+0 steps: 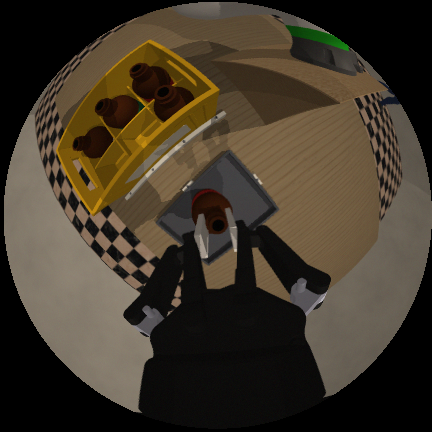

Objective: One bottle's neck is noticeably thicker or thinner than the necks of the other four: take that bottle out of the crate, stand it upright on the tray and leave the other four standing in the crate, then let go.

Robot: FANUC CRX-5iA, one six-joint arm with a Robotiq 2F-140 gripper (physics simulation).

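Places are measured from the arm's base along level axes (x right, y up, z back), in millimetres.
Pixels of known places: gripper, between the fingertips: [215,219]; arm's base, origin of its link: [323,60].
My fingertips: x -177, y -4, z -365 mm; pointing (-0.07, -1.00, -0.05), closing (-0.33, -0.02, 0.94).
Observation:
Ahead of a thing's pixels: the offset from my fingertips to its top centre. "pt": to the spot under its first point. Level surfaces: height alone.
My gripper [215,219] is shut on the neck of a brown bottle {dx -5, dy +20, dz -12 mm} [210,204], which has a red band. The bottle is upright over the grey tray {pt dx -23, dy -150, dz +75 mm} [245,184]; whether its base touches the tray is hidden under its body. The yellow crate {dx +234, dy +20, dz -44 mm} [132,154] is at the upper left. Brown bottles stand in it: one {dx +288, dy +8, dz +34 mm} [151,80] at the top, one {dx +202, dy +8, dz +42 mm} [172,105] at the right, one {dx +277, dy +8, dz -50 mm} [120,111] in the middle and one {dx +267, dy +8, dz -132 mm} [96,142] at the lower left. Their lower parts are partly hidden by the crate's walls and dividers.
A pale rail {dx +135, dy -125, dz -35 mm} [168,157] runs along the crate's near side, between crate and tray. The wooden table {dy -155 mm} [320,165] has black-and-pink checkered strips [115,250] at its edges. A grey and black machine part with a green band [317,37] is at the upper right.

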